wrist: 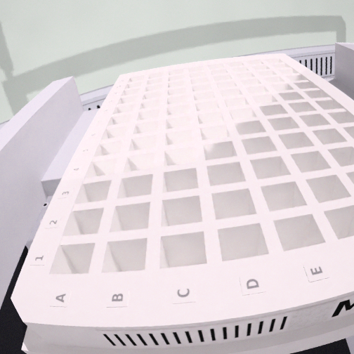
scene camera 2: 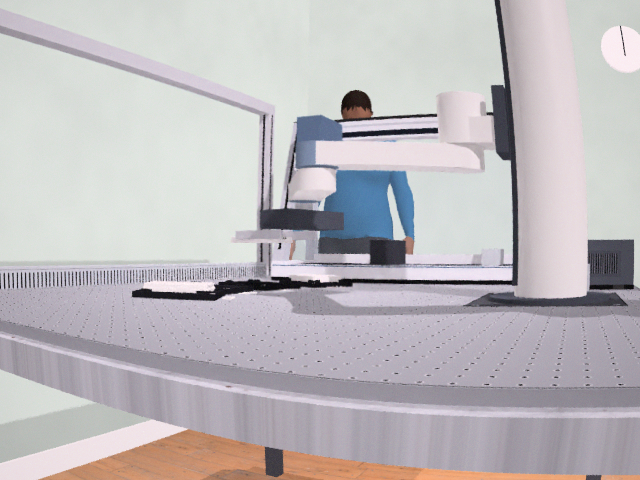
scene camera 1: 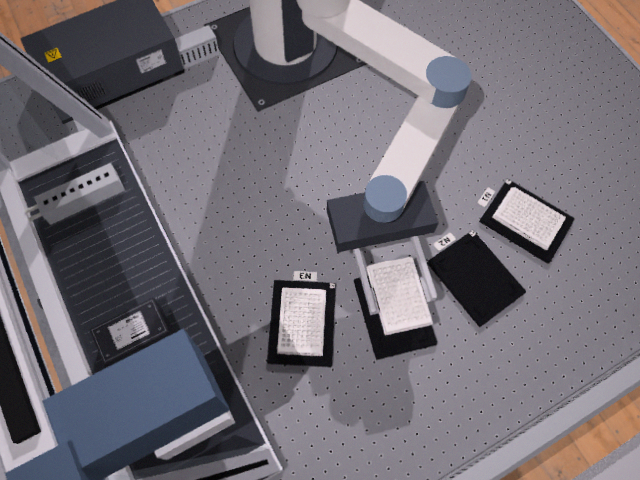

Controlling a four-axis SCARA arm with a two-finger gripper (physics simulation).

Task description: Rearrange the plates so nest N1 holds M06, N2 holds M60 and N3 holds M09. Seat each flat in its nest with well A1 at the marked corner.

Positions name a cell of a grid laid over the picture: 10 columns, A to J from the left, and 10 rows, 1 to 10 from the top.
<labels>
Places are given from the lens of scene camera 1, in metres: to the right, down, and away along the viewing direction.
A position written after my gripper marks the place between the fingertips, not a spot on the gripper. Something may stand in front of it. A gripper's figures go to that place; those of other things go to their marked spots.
my gripper (scene camera 1: G7): 0.14, 0.11, 1.00
nest N2 (scene camera 1: H6): 0.31, 0.07, 1.14
out nest (scene camera 1: G8): 0.16, 0.19, 1.09
dark deck (scene camera 1: D8): -0.18, 0.23, 1.03
The marked spots on the nest N2 and the dark deck are 0.52 m apart.
</labels>
